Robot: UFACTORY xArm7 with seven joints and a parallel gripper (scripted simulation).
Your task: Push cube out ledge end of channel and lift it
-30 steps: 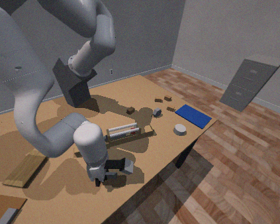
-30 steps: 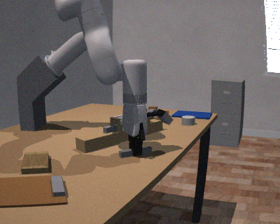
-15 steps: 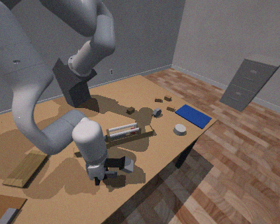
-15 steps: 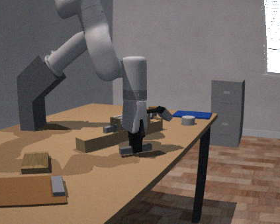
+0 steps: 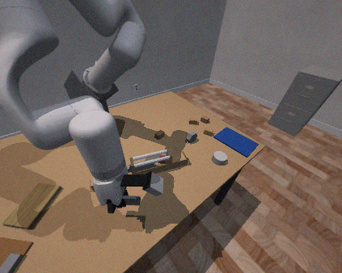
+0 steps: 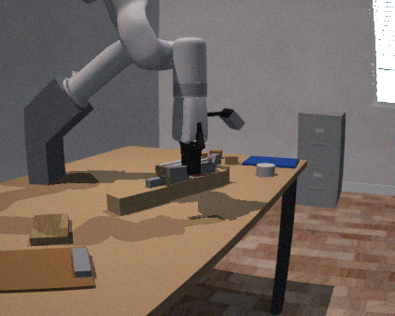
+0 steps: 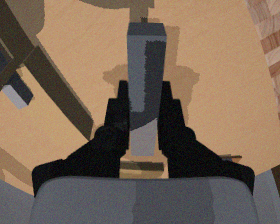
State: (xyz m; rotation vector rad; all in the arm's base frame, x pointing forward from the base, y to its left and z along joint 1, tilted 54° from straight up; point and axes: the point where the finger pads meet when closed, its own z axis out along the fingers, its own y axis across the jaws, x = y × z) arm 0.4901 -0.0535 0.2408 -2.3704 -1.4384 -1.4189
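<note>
My hand is 18 cm past the long wooden base, 11 cm to the right of it and 7 cm above it. Round my hand: wooden plank 10 cm behind, 33 cm to the right, 12 cm below; red cube 19 cm behind, 16 cm to the left, 7 cm below; grey bar 1 cm below.
</note>
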